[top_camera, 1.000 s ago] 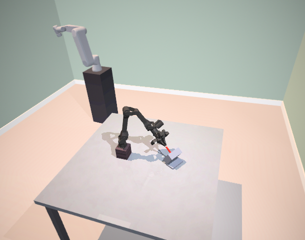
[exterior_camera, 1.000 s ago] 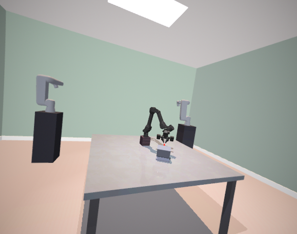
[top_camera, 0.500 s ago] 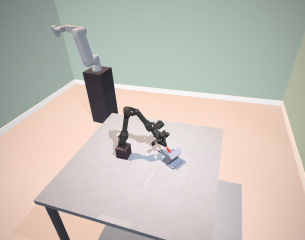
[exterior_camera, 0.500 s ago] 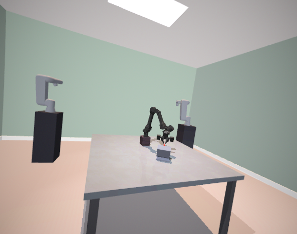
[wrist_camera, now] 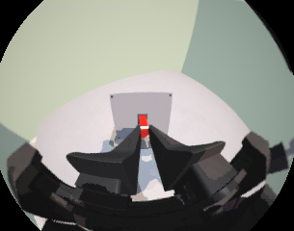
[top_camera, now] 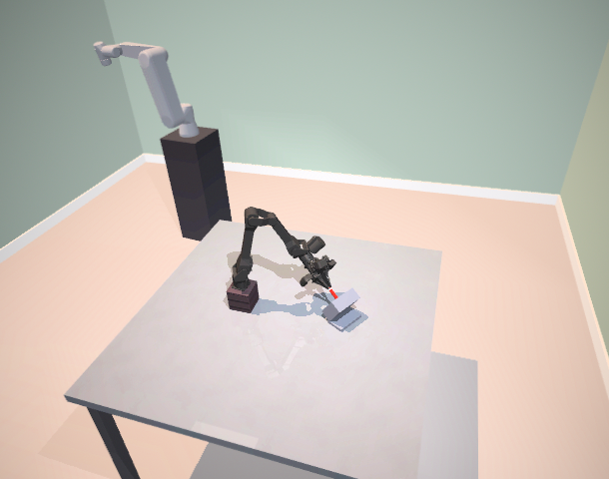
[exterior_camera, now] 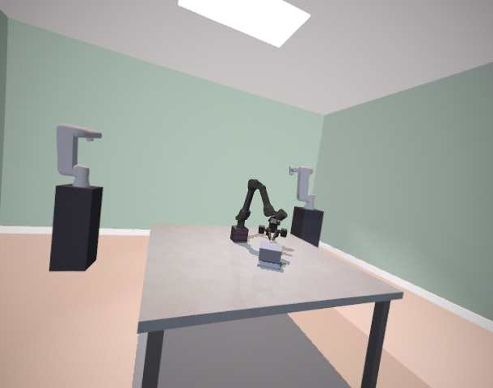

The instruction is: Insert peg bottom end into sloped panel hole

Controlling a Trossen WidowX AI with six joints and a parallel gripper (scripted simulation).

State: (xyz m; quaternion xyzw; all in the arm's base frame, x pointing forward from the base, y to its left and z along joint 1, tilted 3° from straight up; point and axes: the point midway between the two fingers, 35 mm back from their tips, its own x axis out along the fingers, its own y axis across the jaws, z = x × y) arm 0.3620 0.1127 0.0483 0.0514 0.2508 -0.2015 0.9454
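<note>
Now: the red peg 2 cm below my gripper tip and 1 cm ahead of it. The rest, counted from my gripper tip: sloped grey panel (6 cm ahead, 5 cm below, 3 cm to the right).
</note>
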